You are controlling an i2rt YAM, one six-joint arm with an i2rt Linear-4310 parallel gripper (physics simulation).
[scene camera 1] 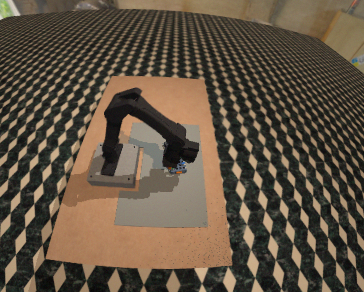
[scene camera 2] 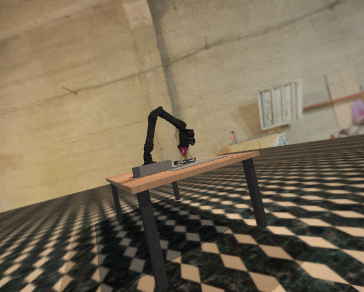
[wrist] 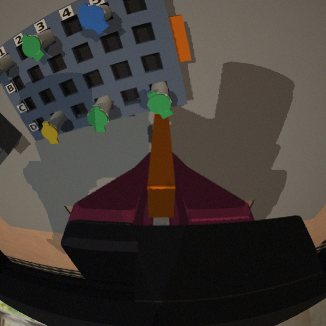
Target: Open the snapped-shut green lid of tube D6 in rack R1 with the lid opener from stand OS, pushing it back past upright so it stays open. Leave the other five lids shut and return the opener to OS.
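Pixels of known places: gripper, fingertip midpoint: (scene camera 1: 167, 166) (scene camera 2: 184, 156) (wrist: 160, 160); arm's base, link origin: (scene camera 1: 112, 158) (scene camera 2: 149, 164).
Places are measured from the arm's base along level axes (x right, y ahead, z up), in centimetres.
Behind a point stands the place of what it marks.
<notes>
In the wrist view the blue rack R1 (wrist: 162, 42) @[x 0.7, y 36.1, z -3.4 cm] lies ahead, with row letters and column numbers on it. Tube D6 sits at its near right corner, and its green lid (wrist: 159, 104) @[x 0.6, y 32.9, z -1.5 cm] looks shut. My gripper (wrist: 160, 160) @[x 0.7, y 29.6, z -0.4 cm] (scene camera 1: 174, 166) @[x 0.7, y 29.6, z -0.4 cm] (scene camera 2: 184, 152) @[x 0.7, y 29.6, z -0.4 cm] is shut on the orange lid opener (wrist: 161, 155) @[x 0.7, y 33.0, z 2.7 cm]. The opener's tip reaches up to the lip of the D6 lid. Other lids look shut: a green one (wrist: 97, 118) @[x -3.2, y 32.0, z -1.5 cm] and a yellow one (wrist: 49, 132) @[x -6.9, y 31.0, z -1.5 cm] in row D, and a green one (wrist: 31, 46) @[x -6.4, y 37.1, z -1.5 cm] and a blue one (wrist: 92, 17) @[x -2.7, y 38.0, z -1.5 cm] in row A. A sixth tube (wrist: 4, 63) @[x -9.7, y 36.3, z -2.6 cm] is cut off at the left edge.
An orange block (wrist: 180, 37) @[x 1.8, y 36.3, z -4.0 cm] lies against the rack's right side. A dark block (wrist: 8, 136) @[x -14.7, y 28.4, z -4.8 cm] shows at the left edge. The rack (scene camera 1: 182, 168) @[x -0.3, y 37.8, z -3.4 cm] stands on a grey mat (scene camera 1: 166, 203) @[x 18.7, y 31.1, z -6.4 cm] on the wooden table (scene camera 1: 94, 232) @[x 36.9, y -1.5, z -6.7 cm], beside the arm's grey base (scene camera 1: 123, 171) @[x 6.5, y 7.8, z 0.0 cm].
</notes>
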